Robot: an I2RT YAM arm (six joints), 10 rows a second.
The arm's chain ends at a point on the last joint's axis. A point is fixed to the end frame.
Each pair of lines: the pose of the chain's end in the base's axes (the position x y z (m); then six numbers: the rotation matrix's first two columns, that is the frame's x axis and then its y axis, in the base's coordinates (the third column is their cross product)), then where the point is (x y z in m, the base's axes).
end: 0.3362 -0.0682 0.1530 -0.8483 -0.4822 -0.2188 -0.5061 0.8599 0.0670
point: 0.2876 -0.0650 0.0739
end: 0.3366 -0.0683 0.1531 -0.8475 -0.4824 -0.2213 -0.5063 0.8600 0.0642
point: 0.2883 -0.0652 0.0738
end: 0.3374 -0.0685 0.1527 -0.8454 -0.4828 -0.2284 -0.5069 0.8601 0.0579
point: 0.2899 -0.0656 0.0729
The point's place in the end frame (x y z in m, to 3 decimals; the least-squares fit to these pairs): 0.057 0.022 0.070
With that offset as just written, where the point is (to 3 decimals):
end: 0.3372 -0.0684 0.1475 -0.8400 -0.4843 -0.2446 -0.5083 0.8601 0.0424
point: 0.291 -0.066 0.067
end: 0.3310 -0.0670 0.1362 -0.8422 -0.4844 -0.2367 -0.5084 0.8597 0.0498
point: 0.284 -0.064 0.056
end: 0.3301 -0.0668 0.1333 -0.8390 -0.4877 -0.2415 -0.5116 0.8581 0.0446
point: 0.284 -0.064 0.053
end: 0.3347 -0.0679 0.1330 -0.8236 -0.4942 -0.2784 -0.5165 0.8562 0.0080
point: 0.293 -0.067 0.050
